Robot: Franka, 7 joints.
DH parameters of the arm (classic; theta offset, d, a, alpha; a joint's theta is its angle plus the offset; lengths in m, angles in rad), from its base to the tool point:
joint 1: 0 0.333 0 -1.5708
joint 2: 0 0 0 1.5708
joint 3: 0 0.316 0.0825 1.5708
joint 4: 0 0 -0.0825 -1.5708
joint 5: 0 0.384 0 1.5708
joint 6: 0 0 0.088 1.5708
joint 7: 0 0.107 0 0
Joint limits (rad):
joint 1: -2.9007..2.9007
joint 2: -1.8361..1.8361
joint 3: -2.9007..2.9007
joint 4: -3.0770..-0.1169
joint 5: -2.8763..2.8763
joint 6: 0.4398..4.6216
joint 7: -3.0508..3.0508
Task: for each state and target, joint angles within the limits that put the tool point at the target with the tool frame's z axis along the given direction. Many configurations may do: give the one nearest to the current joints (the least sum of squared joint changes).
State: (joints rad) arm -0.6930 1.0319 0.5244 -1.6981 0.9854 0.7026 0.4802
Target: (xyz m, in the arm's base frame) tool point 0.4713 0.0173 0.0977 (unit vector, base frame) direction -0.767 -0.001 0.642
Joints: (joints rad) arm -0.7098 1.5060 0.7971 -1.4162 0.3235 0.4398 0.4802
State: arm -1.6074 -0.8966 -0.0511 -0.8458 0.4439 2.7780 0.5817
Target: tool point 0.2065 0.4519 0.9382 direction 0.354 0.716 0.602
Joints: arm -1.9960 -0.5940 -0.2849 -0.1184 0.1511 3.5900 0.5817
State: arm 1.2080 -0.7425 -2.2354 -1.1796 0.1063 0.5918 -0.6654
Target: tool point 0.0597 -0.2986 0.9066 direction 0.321 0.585 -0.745
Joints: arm 0.8801 -0.4944 -1.4347 -0.4685 0.5940 0.4398 -0.6654
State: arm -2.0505 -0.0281 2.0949 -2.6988 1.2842 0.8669 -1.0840
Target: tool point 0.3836 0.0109 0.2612 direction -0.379 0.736 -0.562
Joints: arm -1.7282 -0.5203 1.5502 -2.4822 1.0413 1.3822 -1.0840
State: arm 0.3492 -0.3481 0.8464 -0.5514 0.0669 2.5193 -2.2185
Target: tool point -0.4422 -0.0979 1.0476 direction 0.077 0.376 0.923
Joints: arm 0.3056 -0.6362 0.5966 -0.1184 -0.1660 2.3716 -2.2185
